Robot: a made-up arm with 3 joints. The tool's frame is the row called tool. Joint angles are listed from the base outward. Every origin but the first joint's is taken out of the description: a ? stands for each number. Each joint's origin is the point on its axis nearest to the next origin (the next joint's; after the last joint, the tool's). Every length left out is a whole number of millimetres.
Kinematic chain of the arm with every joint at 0, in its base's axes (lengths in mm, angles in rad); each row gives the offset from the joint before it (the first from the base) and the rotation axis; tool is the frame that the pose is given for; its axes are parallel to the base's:
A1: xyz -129 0 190 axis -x
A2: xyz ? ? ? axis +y
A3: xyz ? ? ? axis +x
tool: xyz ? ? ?
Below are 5 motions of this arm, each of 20 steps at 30 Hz.
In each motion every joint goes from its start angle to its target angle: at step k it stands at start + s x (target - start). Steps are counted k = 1, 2, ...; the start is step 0. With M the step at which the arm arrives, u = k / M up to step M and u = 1 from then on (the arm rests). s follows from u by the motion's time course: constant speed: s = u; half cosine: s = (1 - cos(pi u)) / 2; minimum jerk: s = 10 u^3 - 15 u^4 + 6 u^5.
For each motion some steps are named. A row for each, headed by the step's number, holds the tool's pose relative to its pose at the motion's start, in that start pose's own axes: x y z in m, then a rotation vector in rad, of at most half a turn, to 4 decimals.
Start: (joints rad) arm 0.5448 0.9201 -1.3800
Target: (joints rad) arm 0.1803 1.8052 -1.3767
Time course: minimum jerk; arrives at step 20
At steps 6, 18, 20:
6: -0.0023 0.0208 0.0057 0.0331 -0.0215 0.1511
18: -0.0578 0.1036 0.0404 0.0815 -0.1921 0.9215
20: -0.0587 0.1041 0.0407 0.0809 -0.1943 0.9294

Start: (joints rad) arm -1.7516 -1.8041 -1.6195
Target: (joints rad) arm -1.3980 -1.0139 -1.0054
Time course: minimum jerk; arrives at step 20
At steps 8, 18, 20:
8: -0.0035 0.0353 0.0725 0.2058 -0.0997 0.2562
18: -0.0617 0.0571 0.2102 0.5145 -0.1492 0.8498
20: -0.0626 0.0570 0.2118 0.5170 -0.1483 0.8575

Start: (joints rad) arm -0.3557 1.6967 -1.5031
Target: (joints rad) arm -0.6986 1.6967 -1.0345
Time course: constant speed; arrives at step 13
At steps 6, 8, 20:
6: -0.0015 0.0049 0.0927 0.1960 -0.1548 0.0275
8: -0.0075 0.0039 0.1230 0.2608 -0.2052 0.0441
20: -0.0338 -0.0041 0.1949 0.4210 -0.3272 0.1019

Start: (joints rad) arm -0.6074 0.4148 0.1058
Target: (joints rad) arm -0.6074 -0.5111 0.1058
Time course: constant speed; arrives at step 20
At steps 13, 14, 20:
13: -0.1816 0.0025 0.0236 0.0000 -0.5985 0.0636
14: -0.1956 0.0022 0.0208 0.0000 -0.6445 0.0684
20: -0.2758 -0.0009 -0.0088 0.0000 -0.9207 0.0978

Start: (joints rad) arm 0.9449 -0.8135 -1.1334
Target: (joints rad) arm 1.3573 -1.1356 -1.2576
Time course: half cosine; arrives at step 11
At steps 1, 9, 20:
1: -0.0002 -0.0005 -0.0001 -0.0082 -0.0083 -0.0033
9: -0.0086 -0.0253 0.0031 -0.3306 -0.4000 -0.1564
20: -0.0093 -0.0278 0.0042 -0.3545 -0.4366 -0.1703

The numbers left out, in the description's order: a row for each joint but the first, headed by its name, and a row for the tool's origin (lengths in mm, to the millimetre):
A2: 0 -44 -37
A3: 129 0 295
tool: 0 307 -47

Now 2 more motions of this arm.
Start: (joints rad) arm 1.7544 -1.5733 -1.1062
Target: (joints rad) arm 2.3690 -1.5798 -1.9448
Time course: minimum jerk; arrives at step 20
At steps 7, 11, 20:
7: 0.0002 -0.0094 -0.0472 -0.1964 -0.1357 0.0504
11: 0.0300 -0.0423 -0.1053 -0.4902 -0.3605 0.0751
20: 0.0983 -0.0972 -0.1325 -0.8079 -0.6320 0.0222

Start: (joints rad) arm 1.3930 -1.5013 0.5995
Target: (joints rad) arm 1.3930 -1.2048 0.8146
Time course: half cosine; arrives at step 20
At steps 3, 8, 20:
3: 0.0070 -0.0007 0.0018 0.0117 0.0133 -0.0092
8: 0.0453 -0.0061 0.0101 0.0743 0.0824 -0.0609
20: 0.1364 -0.0303 0.0180 0.2135 0.2259 -0.1930

